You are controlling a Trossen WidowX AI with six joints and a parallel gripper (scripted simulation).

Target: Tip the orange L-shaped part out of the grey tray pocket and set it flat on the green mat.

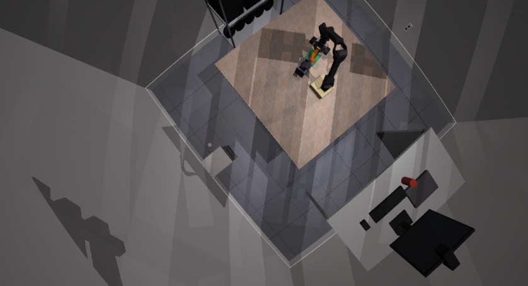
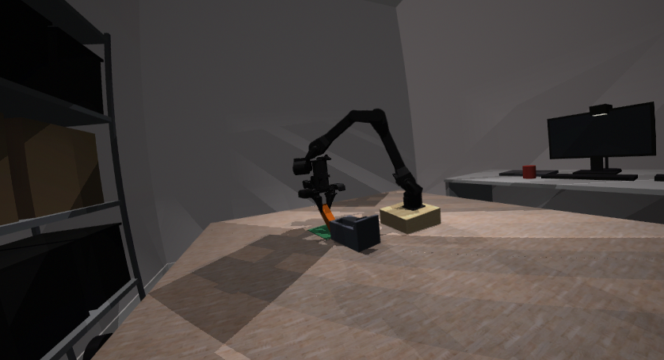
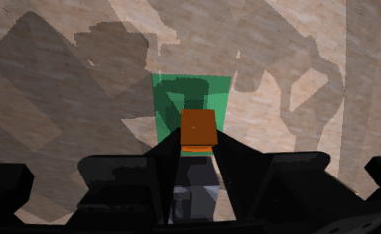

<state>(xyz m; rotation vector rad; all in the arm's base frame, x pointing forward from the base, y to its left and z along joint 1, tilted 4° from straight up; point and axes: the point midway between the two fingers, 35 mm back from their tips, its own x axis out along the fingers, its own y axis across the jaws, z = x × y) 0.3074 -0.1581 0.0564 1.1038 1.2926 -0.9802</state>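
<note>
My gripper tip is now 30 mm to the right of the orange L-shaped part, 30 mm above it and 20 mm past it. Round my gripper tip: green mat 90 mm below, 20 mm to the left.
</note>
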